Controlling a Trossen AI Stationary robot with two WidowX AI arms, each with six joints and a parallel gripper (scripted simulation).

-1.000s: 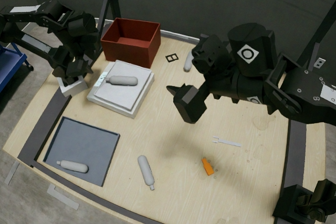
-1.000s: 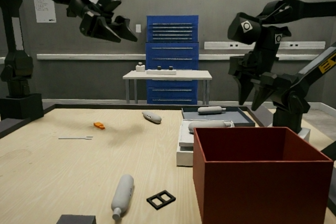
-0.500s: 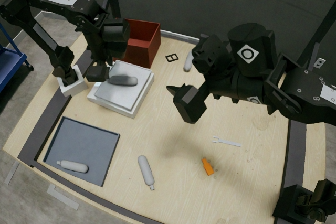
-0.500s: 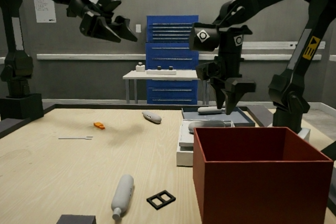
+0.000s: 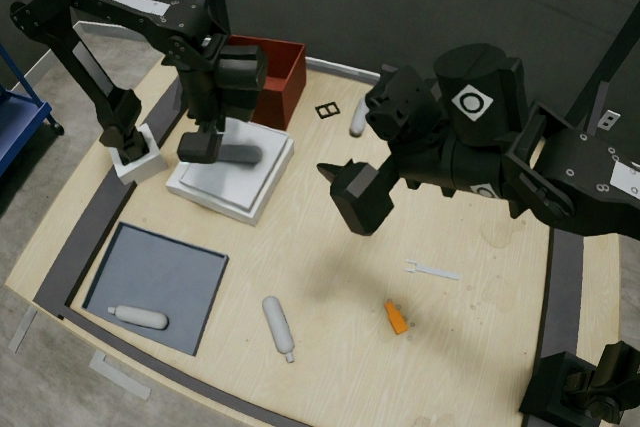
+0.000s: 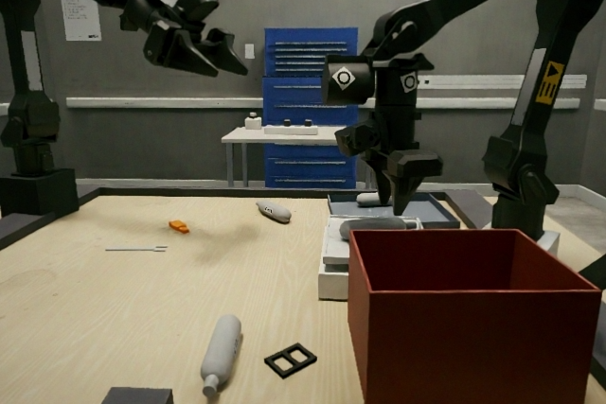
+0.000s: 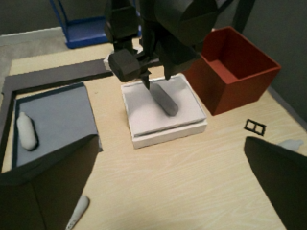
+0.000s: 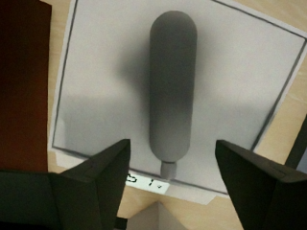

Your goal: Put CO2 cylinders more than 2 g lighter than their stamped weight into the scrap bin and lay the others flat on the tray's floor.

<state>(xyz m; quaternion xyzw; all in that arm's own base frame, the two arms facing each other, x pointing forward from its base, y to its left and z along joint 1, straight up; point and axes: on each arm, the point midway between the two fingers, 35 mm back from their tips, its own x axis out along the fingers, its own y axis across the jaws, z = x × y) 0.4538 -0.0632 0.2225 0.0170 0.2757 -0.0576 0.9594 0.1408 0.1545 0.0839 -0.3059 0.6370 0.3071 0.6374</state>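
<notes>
My right hand is 9 cm above the scale plate, 2 cm to the right of it and 1 cm past it. The rest, counted from my right hand: red scrap bin: 19 cm behind, 10 cm below, 8 cm to the right; then black frame piece: 24 cm behind, 13 cm below, 8 cm to the left; then scale: 10 cm below, 1 cm to the left, 1 cm behind.
</notes>
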